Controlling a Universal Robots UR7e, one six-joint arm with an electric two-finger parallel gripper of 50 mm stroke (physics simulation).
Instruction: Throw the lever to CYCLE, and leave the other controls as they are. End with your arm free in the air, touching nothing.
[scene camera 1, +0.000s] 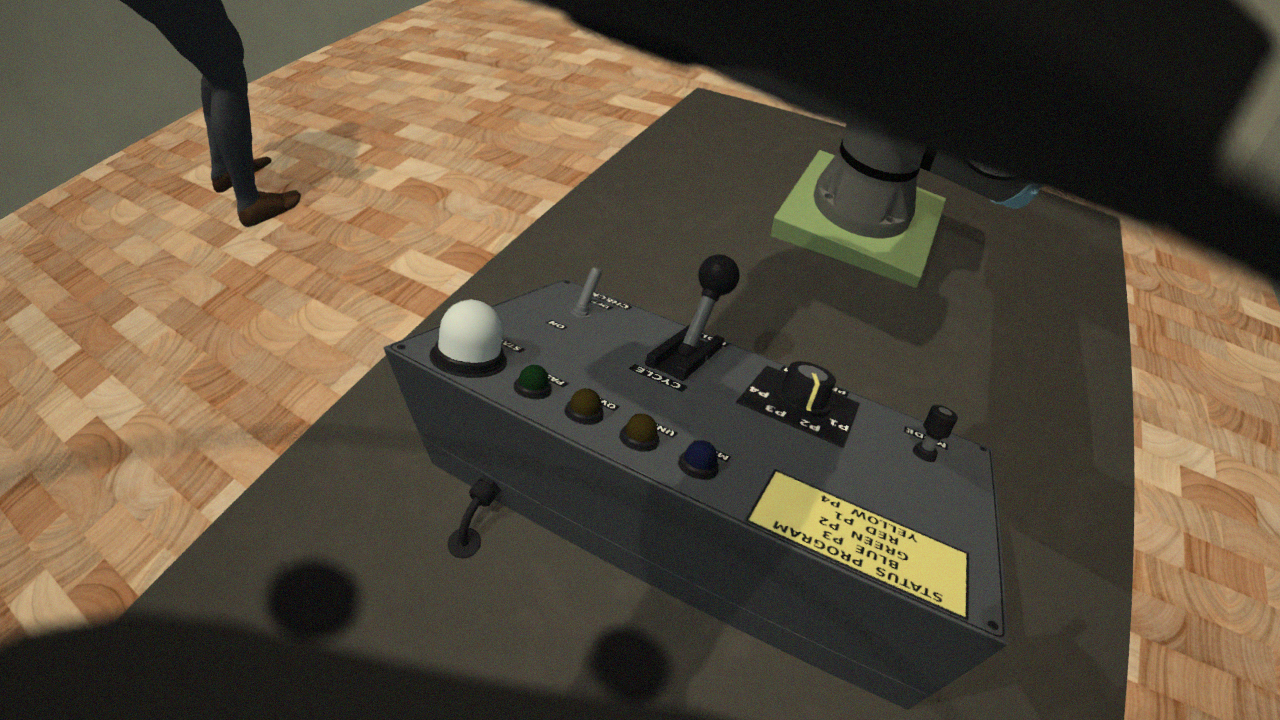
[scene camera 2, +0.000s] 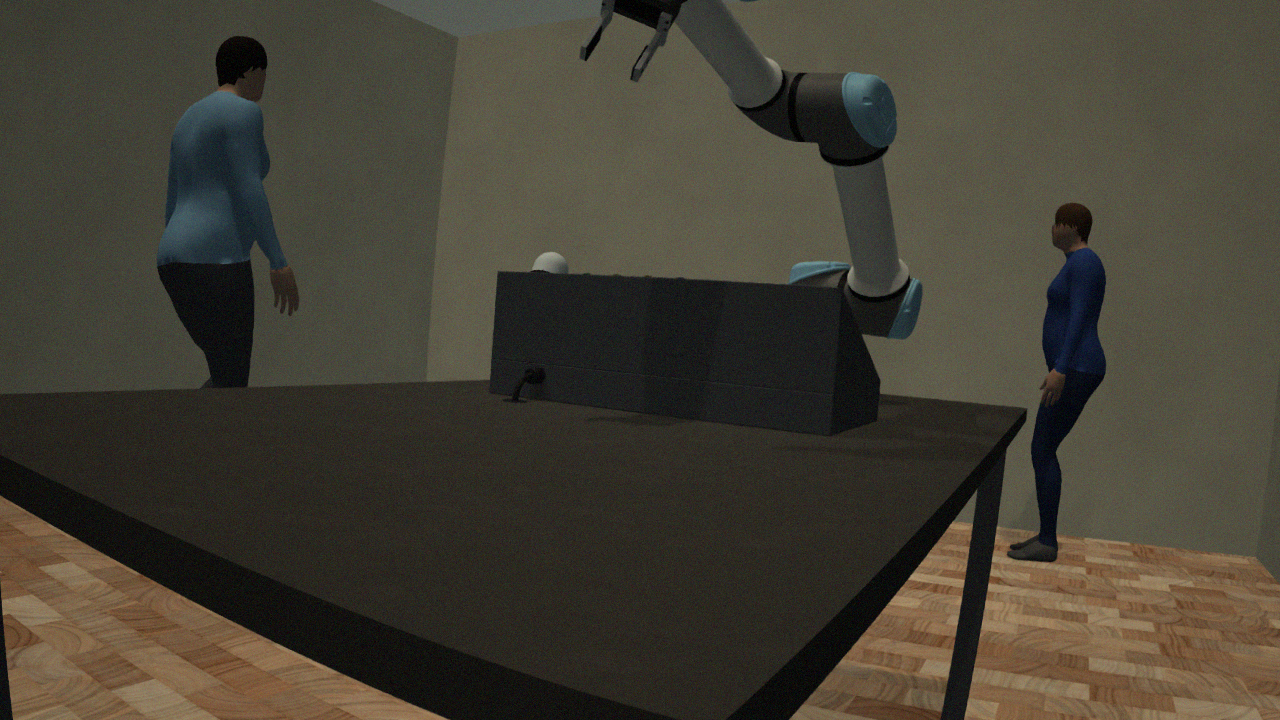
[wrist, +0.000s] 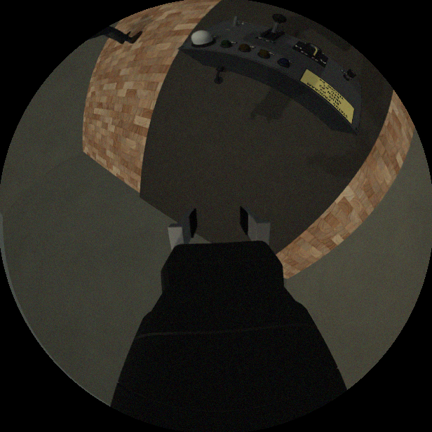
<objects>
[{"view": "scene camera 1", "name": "lever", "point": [718, 275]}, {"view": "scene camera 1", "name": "black-capped switch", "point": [940, 421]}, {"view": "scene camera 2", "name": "my gripper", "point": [609, 64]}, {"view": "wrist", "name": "my gripper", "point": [218, 216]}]
</objects>
